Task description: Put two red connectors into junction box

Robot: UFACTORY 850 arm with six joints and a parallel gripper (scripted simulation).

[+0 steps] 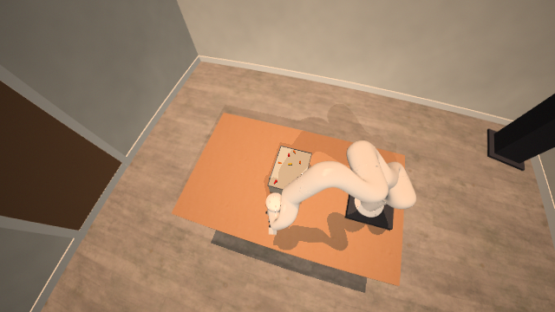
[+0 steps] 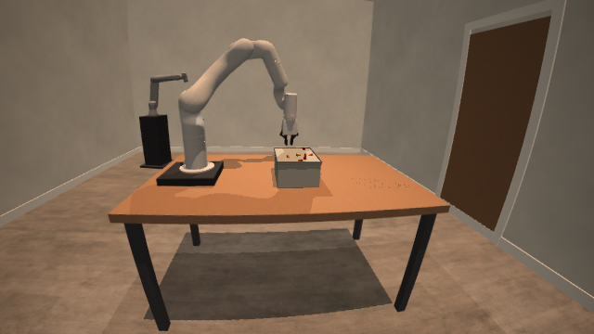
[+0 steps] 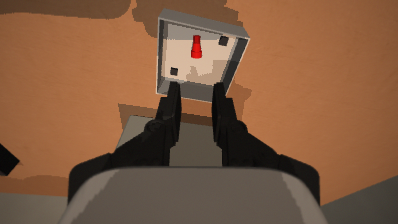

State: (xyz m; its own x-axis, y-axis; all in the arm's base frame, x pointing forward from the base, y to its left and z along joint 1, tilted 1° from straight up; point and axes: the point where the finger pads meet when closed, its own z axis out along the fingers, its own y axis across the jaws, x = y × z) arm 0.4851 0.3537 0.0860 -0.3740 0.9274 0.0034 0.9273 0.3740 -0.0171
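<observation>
Now: hand 1 cm short of the steel junction box, 2 cm to the left of it and 14 cm above it. Round my hand: tool case 6 cm ahead, 30 cm to the right, 4 cm below; then yellow connector 8 cm ahead, 33 cm to the right.
</observation>
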